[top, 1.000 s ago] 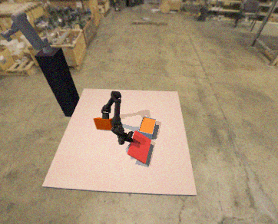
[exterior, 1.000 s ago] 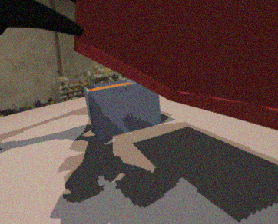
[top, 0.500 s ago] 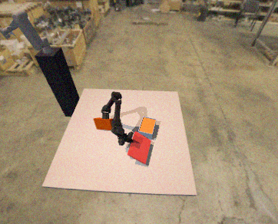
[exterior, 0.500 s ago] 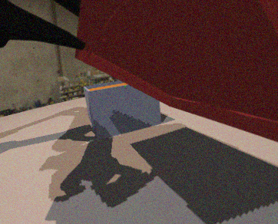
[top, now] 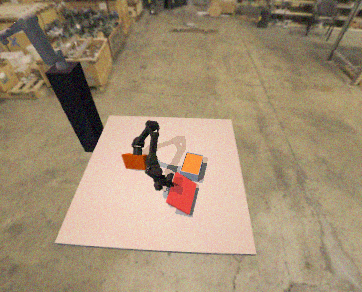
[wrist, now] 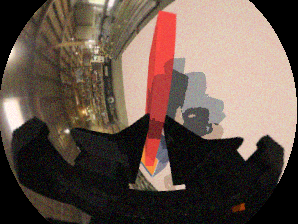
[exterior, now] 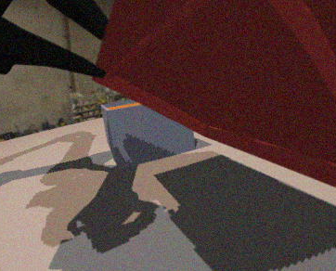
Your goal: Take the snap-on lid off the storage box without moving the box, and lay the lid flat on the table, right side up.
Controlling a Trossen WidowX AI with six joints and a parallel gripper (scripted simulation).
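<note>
Now: the red lid 70 mm ahead of my gripper tip, 40 mm below it and 10 mm to the right of it. Also, from my gripper tip: blue-grey storage box (260 mm to the left, 130 mm ahead, 100 mm below).
</note>
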